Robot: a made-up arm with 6 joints.
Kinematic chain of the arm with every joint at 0, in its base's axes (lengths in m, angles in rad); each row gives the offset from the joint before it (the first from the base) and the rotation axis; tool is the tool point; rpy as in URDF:
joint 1: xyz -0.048 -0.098 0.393 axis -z
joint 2: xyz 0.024 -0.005 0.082 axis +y
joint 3: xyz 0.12 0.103 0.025 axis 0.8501 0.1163 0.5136
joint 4: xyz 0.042 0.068 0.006 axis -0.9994 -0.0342 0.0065
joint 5: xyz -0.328 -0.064 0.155 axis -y
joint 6: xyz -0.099 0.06 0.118 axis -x
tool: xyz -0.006 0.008 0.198 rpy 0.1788 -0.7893 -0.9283
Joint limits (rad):
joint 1: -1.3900..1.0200
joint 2: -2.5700..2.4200
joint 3: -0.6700..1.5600
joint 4: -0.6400..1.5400
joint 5: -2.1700..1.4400
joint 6: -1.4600..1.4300
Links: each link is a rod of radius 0.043 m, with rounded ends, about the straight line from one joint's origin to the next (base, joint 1, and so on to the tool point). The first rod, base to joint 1, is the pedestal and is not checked.
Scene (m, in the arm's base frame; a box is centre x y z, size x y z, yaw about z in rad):
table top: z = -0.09
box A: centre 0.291 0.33 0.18 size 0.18 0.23 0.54 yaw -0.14
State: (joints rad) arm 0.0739 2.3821 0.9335 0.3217 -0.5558 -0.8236
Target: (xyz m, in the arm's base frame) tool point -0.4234 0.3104 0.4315
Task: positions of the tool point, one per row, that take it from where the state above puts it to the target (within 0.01 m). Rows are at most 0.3 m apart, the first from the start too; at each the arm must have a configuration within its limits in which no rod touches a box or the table.
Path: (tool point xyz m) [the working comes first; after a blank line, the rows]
Joints at the target: -0.6583 2.4200 -0.1152 1.5400 -1.1112 0.0280
Straight joint move there: touches box A.

1: 0.3872 -0.2361 0.2324
2: 0.4809 -0.0319 0.3450
3: 0.4471 0.1741 0.4941
4: 0.2910 0.3300 0.6188
5: 0.1397 0.4393 0.5148
6: -0.0566 0.4722 0.4414
7: -0.2575 0.4246 0.4123
8: -0.4234 0.3104 0.4315

